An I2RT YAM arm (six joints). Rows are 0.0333 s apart.
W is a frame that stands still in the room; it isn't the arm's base.
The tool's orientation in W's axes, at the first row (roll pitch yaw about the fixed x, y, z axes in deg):
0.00 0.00 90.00
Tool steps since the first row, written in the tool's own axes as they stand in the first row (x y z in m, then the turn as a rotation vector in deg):
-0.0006 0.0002 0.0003 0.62 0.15 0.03
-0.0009 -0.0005 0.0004 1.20 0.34 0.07
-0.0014 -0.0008 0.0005 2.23 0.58 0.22
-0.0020 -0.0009 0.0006 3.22 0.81 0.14
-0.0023 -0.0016 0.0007 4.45 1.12 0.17
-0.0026 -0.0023 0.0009 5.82 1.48 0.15
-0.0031 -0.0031 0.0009 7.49 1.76 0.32
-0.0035 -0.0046 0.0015 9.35 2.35 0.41
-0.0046 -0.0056 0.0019 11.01 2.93 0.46
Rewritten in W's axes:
-0.0002 -0.0006 0.0003 -0.15 0.62 0.03
0.0005 -0.0009 0.0004 -0.34 1.20 0.07
0.0008 -0.0014 0.0005 -0.58 2.23 0.22
0.0009 -0.0020 0.0006 -0.81 3.22 0.14
0.0016 -0.0023 0.0007 -1.12 4.45 0.17
0.0023 -0.0026 0.0009 -1.48 5.82 0.15
0.0031 -0.0031 0.0009 -1.76 7.49 0.32
0.0046 -0.0035 0.0015 -2.35 9.35 0.41
0.0056 -0.0046 0.0019 -2.93 11.01 0.46

